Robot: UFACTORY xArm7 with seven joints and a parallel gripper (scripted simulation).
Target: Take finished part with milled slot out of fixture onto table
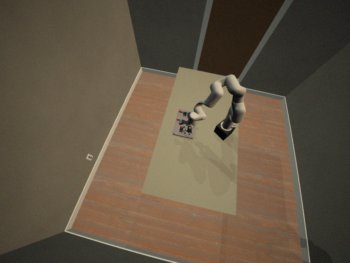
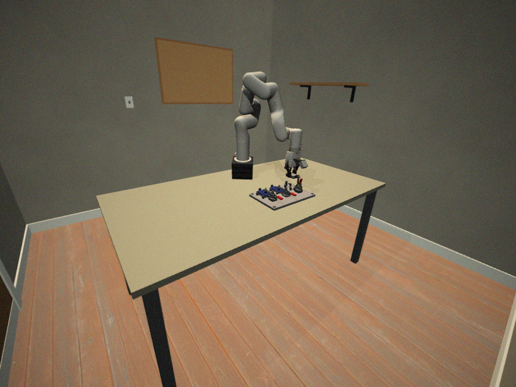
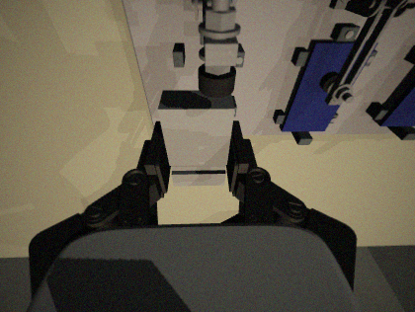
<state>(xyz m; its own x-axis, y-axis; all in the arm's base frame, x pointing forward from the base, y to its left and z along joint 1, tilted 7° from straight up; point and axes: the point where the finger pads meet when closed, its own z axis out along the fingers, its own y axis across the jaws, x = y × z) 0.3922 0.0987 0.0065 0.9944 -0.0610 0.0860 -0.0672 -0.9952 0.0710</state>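
My gripper is now 10 mm past the blue blank, 120 mm to the left of it and 90 mm above it. The rest, counted from my hand: grey fixture plate 40 mm ahead, 120 mm to the right, 100 mm below; finished part 10 mm behind, 10 mm below.
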